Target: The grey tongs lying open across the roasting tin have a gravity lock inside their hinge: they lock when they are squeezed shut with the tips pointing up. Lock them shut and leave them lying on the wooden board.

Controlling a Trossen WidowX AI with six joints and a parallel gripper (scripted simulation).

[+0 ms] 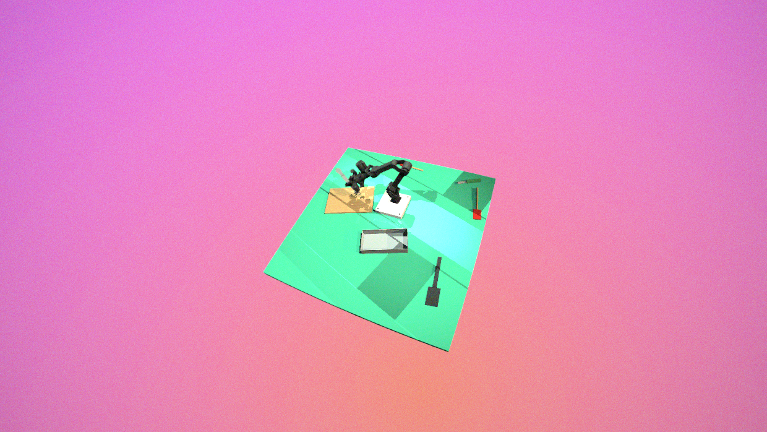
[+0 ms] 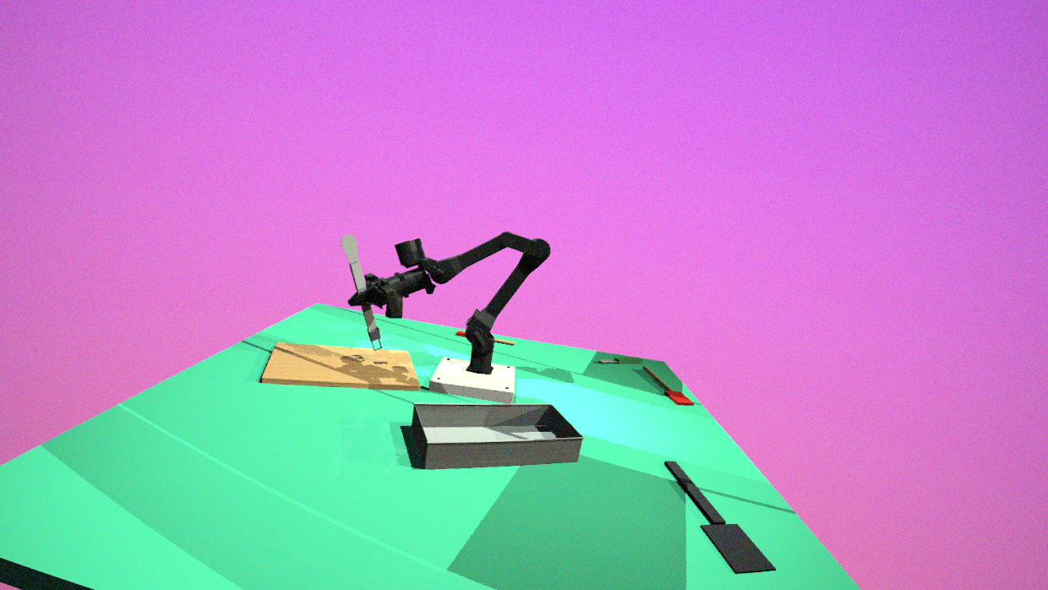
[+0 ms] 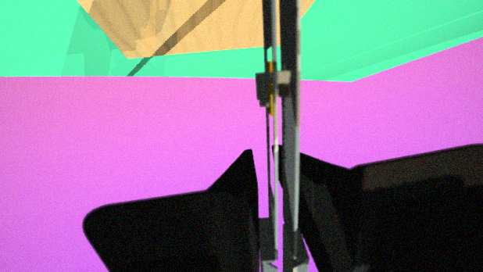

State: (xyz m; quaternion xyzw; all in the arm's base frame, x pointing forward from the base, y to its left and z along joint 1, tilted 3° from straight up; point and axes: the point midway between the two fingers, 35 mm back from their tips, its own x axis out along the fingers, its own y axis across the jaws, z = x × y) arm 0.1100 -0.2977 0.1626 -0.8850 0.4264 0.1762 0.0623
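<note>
Right now the wooden board is 16 cm below my gripper tip. Also, from my gripper tip: black spatula: 34 cm ahead, 83 cm to the left, 17 cm below; red-tipped stick: 49 cm behind, 26 cm to the left, 16 cm below; grey roasting tin: 22 cm ahead, 42 cm to the left, 14 cm below.
</note>
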